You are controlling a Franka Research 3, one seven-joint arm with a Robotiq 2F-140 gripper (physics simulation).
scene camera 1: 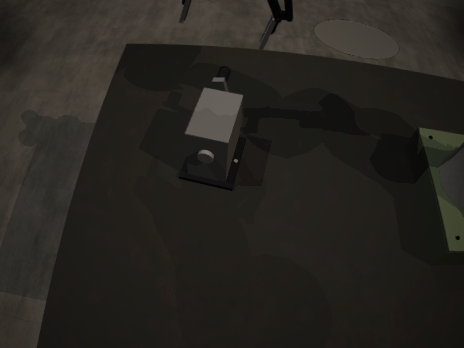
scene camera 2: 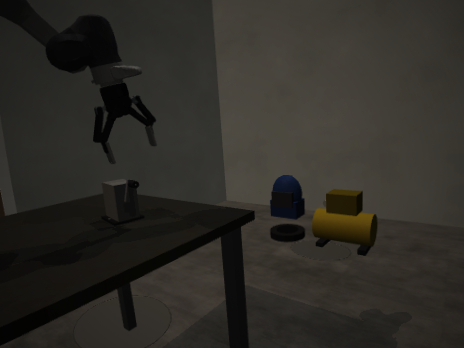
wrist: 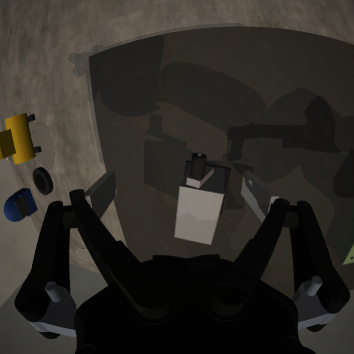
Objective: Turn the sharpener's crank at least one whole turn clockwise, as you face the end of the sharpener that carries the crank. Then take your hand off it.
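Observation:
The sharpener is a light grey box on a dark base plate, standing upright on the table. A round pale disc shows on one end of it. The crank's black handle is on the opposite end, near the top, at the outer end of a light crank arm. My gripper is wide open and empty. It hangs above the sharpener, with air between its fingertips and the crank handle.
A green block with dark holes stands on the table, at the right in scene camera 1. On the floor beyond the table are a yellow tank, a blue domed object and a black ring.

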